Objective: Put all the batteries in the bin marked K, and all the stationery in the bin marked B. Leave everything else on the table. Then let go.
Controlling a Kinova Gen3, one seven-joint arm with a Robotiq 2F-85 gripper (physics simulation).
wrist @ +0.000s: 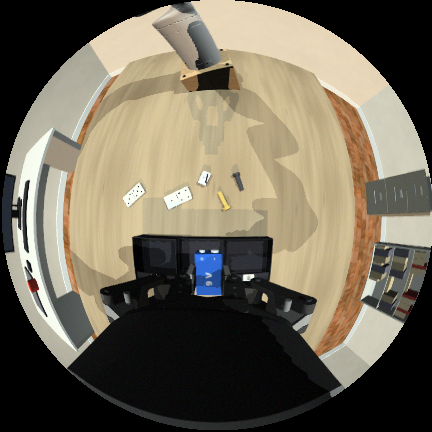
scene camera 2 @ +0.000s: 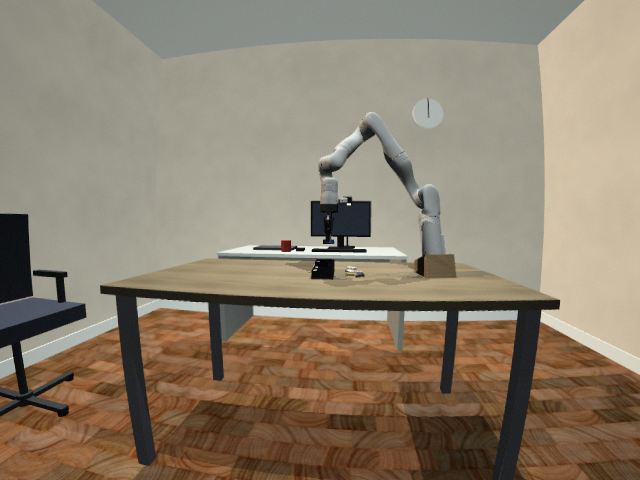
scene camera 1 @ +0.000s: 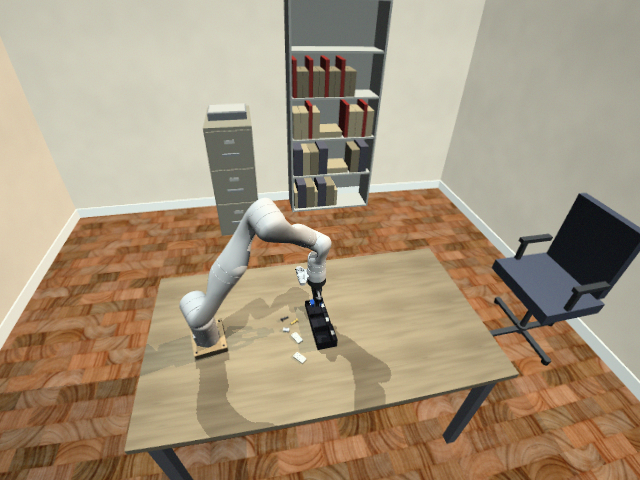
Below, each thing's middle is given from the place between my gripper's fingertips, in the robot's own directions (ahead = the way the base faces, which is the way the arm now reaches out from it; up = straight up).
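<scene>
Hand right at the blue 9 V battery (wrist: 208, 263). Black three-compartment bin tray (scene camera 1: 323, 331), from my hand: 1 cm to the right, 2 cm ahead, 11 cm below.
</scene>
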